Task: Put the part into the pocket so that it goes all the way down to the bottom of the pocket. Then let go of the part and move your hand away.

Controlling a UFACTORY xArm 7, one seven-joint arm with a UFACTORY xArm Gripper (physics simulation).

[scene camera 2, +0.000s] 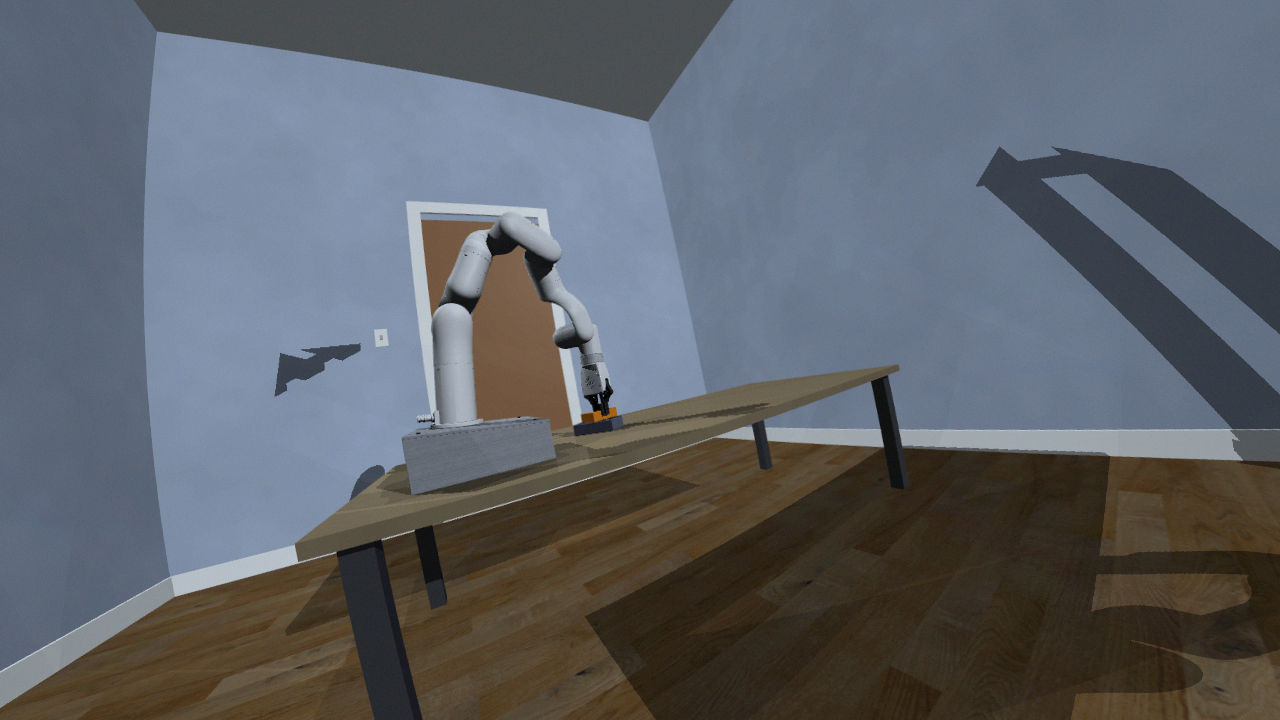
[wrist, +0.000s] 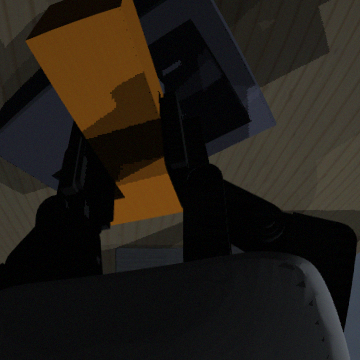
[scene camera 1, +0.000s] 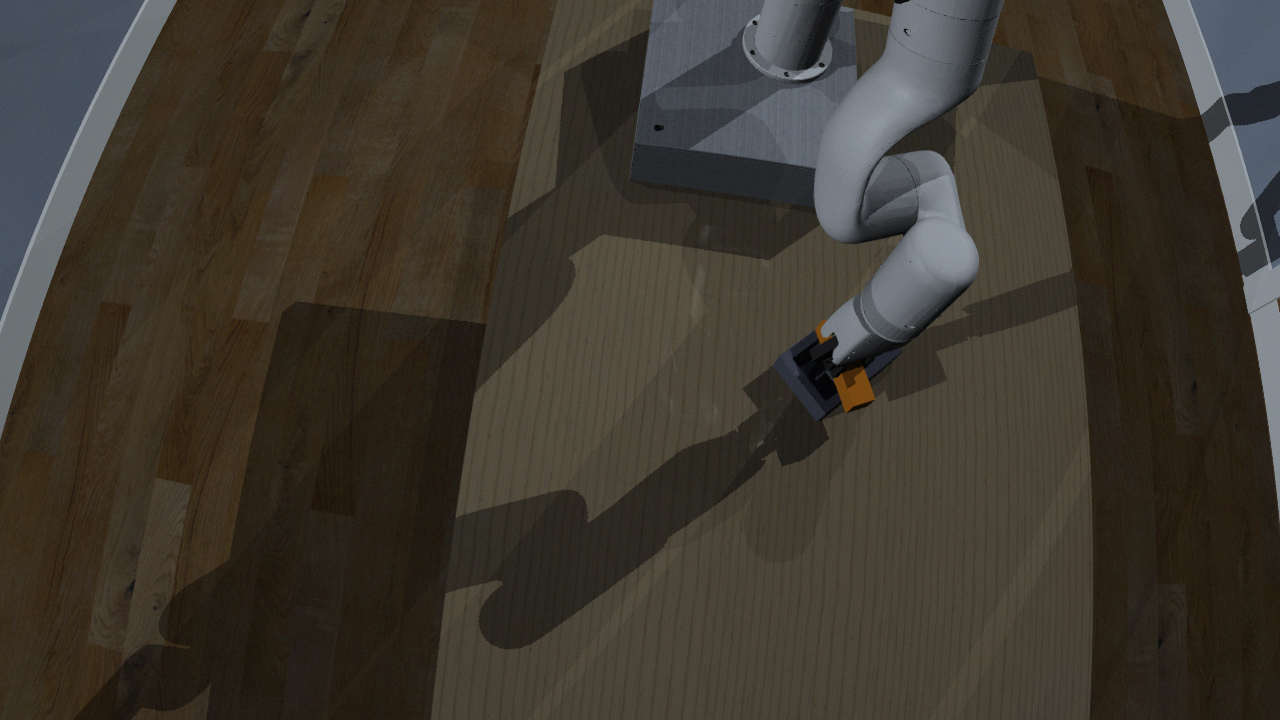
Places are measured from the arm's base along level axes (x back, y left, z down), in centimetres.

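Where they show: gripper, fingertip midpoint: [scene camera 2: 602, 415] [wrist: 134, 126] [scene camera 1: 843, 362]; arm's base, origin of the base link: [scene camera 2: 457, 425] [scene camera 1: 786, 47].
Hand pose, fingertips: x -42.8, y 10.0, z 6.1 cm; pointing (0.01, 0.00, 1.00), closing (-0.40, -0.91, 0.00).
Note:
Each offset is from my fingertips to the centre of the thing. Level surfaces: height alone.
The orange part {dx +0.3, dy +1.5, dz -0.2 cm} [scene camera 1: 855, 390] [scene camera 2: 588, 416] [wrist: 95, 75] is a long block. It lies crosswise over the dark blue-grey pocket block {dx +1.7, dy +0.4, dz +3.1 cm} [scene camera 1: 799, 386] [scene camera 2: 597, 428] [wrist: 35, 135], above its rim, with its ends reaching past the sides. The dark pocket opening shows beside the part in the wrist view. My gripper [scene camera 1: 827, 360] [scene camera 2: 601, 409] [wrist: 134, 126] is shut on the orange part, one black finger on each long side. The fingers and shadow hide part of the pocket, and whether the part's underside touches the rim cannot be told.
The pocket block stands on the wooden table {dz +4.9 cm} [scene camera 1: 716, 573] [scene camera 2: 716, 410]. The arm's grey metal base box [scene camera 1: 725, 165] [scene camera 2: 483, 454] stands behind it on the same table. Dark arm shadows fall over the table.

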